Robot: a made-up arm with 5 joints. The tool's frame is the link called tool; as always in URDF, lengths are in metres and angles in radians. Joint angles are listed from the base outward. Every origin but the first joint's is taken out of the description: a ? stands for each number. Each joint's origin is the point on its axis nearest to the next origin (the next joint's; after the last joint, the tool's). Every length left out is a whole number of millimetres.
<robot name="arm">
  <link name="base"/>
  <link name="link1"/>
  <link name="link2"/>
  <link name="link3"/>
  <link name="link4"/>
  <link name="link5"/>
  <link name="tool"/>
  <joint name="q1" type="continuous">
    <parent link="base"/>
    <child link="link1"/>
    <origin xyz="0 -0.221 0.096" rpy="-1.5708 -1.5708 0"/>
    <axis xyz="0 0 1"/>
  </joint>
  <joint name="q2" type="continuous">
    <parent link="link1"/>
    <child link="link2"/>
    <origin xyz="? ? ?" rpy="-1.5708 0 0"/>
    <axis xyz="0 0 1"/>
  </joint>
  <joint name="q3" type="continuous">
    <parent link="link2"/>
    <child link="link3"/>
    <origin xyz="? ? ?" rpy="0 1.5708 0"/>
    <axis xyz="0 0 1"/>
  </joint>
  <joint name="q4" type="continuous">
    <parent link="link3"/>
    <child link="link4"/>
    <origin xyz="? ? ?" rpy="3.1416 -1.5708 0"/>
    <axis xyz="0 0 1"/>
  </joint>
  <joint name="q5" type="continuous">
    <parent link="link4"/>
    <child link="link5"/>
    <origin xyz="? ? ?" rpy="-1.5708 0 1.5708"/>
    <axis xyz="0 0 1"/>
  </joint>
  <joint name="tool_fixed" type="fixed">
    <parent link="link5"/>
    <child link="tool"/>
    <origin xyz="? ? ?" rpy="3.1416 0 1.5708"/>
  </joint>
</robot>
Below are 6 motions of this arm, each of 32 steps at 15 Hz.
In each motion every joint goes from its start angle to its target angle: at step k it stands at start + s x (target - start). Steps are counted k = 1, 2, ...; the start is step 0. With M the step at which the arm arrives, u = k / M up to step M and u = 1 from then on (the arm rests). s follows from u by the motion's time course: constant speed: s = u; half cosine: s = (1 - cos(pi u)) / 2; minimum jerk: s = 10 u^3 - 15 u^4 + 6 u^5.
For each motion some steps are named. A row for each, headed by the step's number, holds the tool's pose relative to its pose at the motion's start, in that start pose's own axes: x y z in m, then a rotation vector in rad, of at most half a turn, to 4 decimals.
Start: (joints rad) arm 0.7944 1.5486 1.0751 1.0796 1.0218
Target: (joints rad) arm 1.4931 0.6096 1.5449 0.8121 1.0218
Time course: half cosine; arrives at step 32
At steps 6, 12, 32:
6: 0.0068 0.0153 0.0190 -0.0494 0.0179 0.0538
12: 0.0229 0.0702 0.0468 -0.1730 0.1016 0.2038
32: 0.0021 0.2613 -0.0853 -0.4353 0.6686 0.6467

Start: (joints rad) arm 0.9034 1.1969 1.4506 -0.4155 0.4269
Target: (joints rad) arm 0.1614 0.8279 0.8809 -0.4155 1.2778
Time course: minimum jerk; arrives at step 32
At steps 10, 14, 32:
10: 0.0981 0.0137 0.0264 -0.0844 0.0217 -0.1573
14: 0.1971 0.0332 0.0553 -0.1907 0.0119 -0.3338
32: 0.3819 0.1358 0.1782 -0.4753 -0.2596 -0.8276

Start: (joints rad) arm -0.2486 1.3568 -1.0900 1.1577 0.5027
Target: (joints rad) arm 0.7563 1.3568 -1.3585 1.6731 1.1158
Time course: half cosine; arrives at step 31
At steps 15, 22, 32:
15: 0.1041 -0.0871 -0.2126 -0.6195 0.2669 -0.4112
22: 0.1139 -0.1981 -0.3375 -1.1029 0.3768 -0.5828
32: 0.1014 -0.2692 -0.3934 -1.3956 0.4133 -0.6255

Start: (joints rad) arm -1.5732 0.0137 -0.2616 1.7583 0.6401
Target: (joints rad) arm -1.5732 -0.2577 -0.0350 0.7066 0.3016
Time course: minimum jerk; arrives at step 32
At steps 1, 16, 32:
1: 0.0000 0.0000 0.0000 0.0002 0.0001 0.0001
16: -0.0046 -0.0832 0.0437 0.3946 0.1088 0.1477
32: -0.0165 -0.1746 0.0917 0.8027 0.1480 0.3573

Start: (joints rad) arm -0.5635 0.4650 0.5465 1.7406 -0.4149
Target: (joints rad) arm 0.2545 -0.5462 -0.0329 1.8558 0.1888
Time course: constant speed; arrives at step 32
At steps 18, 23, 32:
18: 0.1704 -0.1304 0.0491 -0.3300 0.3459 0.3735
23: 0.2400 -0.1310 0.0540 -0.4726 0.3627 0.4635
32: 0.3688 -0.0899 0.0671 -0.7501 0.2872 0.5933

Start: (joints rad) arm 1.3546 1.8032 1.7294 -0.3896 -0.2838
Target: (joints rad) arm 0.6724 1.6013 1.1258 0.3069 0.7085
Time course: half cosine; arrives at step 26
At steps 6, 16, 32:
6: 0.0585 -0.0455 0.0055 -0.0591 0.0382 -0.1251
16: 0.3138 -0.2744 0.0092 -0.4162 0.1240 -0.6348
32: 0.4550 -0.4005 0.0243 -0.6866 0.0715 -0.8854

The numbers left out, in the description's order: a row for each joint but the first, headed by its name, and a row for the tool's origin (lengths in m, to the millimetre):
q2: -0.036 0.212 0
q3: 0.306 0.255 0
q4: 0.143 0.099 0
q5: 0.136 -0.216 0
tool: 0.327 0.119 0

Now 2 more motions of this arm.
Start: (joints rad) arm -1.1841 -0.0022 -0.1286 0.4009 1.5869
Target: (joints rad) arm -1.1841 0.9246 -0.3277 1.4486 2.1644
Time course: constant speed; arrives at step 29
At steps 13, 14, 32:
13: 0.0947 -0.0343 -0.1812 -0.0996 -0.0752 -0.2866
14: 0.0976 -0.0367 -0.1946 -0.1080 -0.0825 -0.3053
32: 0.0692 -0.0571 -0.3681 -0.2138 -0.2125 -0.5186

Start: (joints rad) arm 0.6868 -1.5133 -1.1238 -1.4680 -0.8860
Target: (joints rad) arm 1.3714 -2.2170 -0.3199 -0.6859 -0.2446
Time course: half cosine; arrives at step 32
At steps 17, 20, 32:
17: 0.1378 0.0633 -0.0808 -0.0168 0.8920 0.2552
20: 0.1380 0.1028 -0.1207 -0.0861 1.0682 0.3897
32: 0.0770 0.2016 -0.1853 -0.2922 1.3096 0.7751

